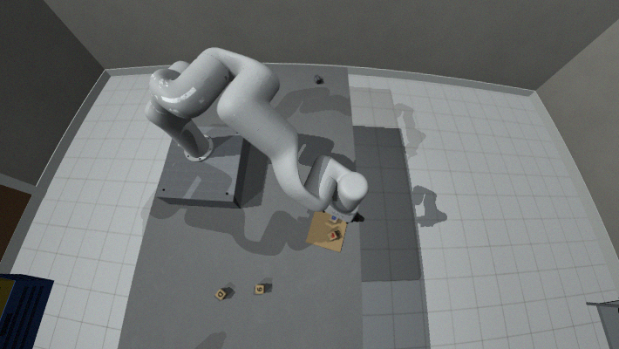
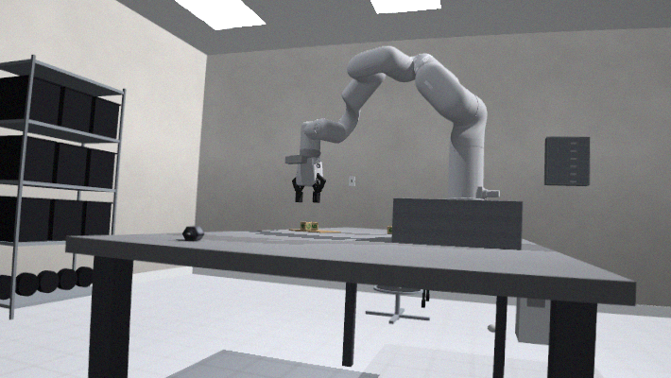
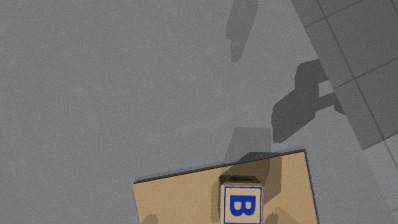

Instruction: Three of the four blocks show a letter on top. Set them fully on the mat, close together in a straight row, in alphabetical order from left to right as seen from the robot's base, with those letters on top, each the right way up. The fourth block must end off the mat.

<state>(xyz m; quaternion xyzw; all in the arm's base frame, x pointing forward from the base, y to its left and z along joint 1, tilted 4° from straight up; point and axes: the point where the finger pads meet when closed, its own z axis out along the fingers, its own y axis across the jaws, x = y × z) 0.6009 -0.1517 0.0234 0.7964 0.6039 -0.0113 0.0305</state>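
My hand is 2 cm past the tan mat, 4 cm to the left of it and 11 cm above it. Also, from my hand: black faceted object: 21 cm behind, 77 cm to the left, 10 cm below.
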